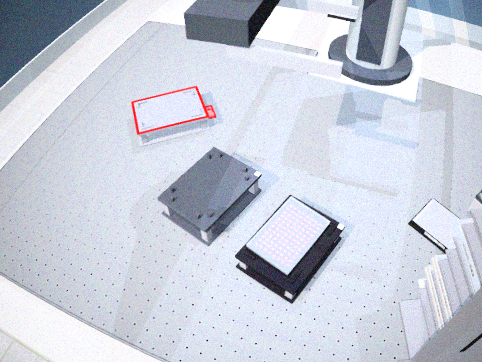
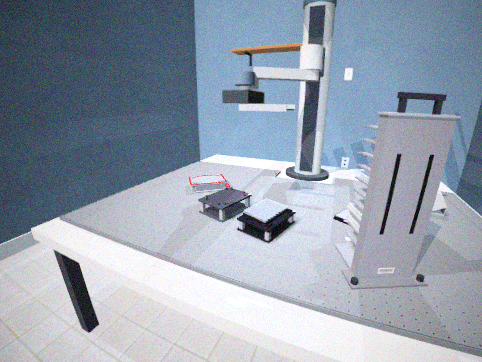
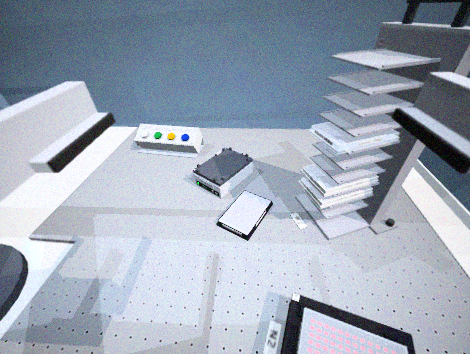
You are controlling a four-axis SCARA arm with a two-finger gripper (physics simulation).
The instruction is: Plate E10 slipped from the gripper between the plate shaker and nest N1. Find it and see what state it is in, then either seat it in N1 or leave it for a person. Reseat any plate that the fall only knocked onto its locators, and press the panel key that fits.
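Frame: origin at the arm's base, x ahead, y right, z down, level; metres.
Seen in the pictures: gripper, fingertip midpoint: (image 1: 350, 38) (image 2: 291, 107) (image 3: 248, 98); arm's base at its link origin: (image 1: 370, 60) (image 2: 306, 174).
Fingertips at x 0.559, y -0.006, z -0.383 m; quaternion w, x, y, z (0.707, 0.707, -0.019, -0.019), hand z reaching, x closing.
Offsets run from my fingertips to a thing's top centre. "spot": to the spot under its first point.
A flat piece with a white top and black edge @(spot: dx -0.022, dy -0.227, dz +0.356 m) (image 1: 435, 222) (image 3: 246, 214) lies on the table beside the plate shaker @(spot: dx -0.088, dy -0.367, dz +0.315 m) (image 3: 223, 167); I cannot tell whether it is plate E10. A grey nest @(dx +0.079, dy +0.205, dz +0.307 m) (image 1: 210, 187) (image 2: 225, 198) has bare locators and no plate; its label is not readable. A plate with pink wells @(dx +0.130, dy +0.031, dz +0.305 m) (image 1: 289, 234) (image 2: 268, 210) (image 3: 350, 340) is on the black nest @(dx +0.132, dy +0.025, dz +0.321 m) (image 1: 315, 265) (image 2: 290, 218) (image 3: 350, 314), labelled N2; whether it sits fully down is unclear. My gripper (image 2: 266, 107) (image 3: 248, 98) is open and empty, high above the table.
A key panel @(dx -0.308, dy -0.544, dz +0.286 m) (image 3: 170, 145) with white, green, yellow and blue keys stands beyond the shaker. A tall rack (image 2: 400, 200) (image 3: 395, 165) holds stacked plates at the right. A red-rimmed tray @(dx -0.101, dy +0.398, dz +0.324 m) (image 1: 172, 130) (image 2: 208, 184) stands behind the grey nest. The arm's column (image 2: 311, 115) stands at the back.
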